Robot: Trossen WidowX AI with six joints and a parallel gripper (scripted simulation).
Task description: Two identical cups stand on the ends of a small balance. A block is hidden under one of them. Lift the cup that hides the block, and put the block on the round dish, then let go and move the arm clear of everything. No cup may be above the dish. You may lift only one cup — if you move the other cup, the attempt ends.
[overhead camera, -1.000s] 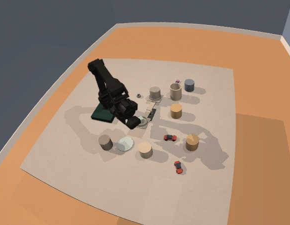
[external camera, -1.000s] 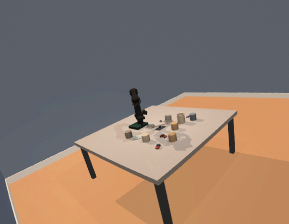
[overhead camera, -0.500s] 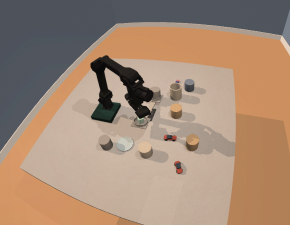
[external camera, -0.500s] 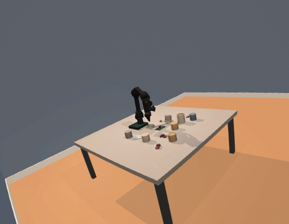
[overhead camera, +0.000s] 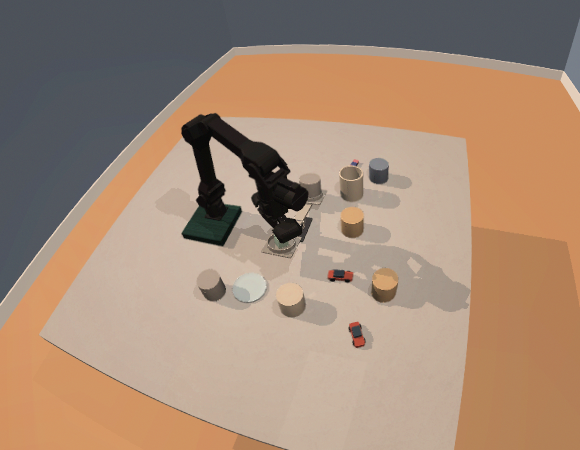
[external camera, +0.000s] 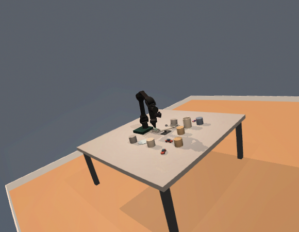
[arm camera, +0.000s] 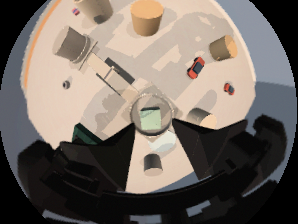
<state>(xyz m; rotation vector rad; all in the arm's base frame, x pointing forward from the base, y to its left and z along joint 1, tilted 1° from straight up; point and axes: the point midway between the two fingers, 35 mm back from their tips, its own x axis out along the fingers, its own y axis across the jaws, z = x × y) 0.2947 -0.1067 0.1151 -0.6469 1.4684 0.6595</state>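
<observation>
The round dish is 70 mm behind my gripper tip, 130 mm to the right of it and 110 mm below it. Round my gripper tip: beige cylinder (70 mm ahead, 130 mm to the right, 70 mm below); then balance (120 mm to the left, 90 mm below); then balance beam (120 mm to the left, 70 mm below).
</observation>
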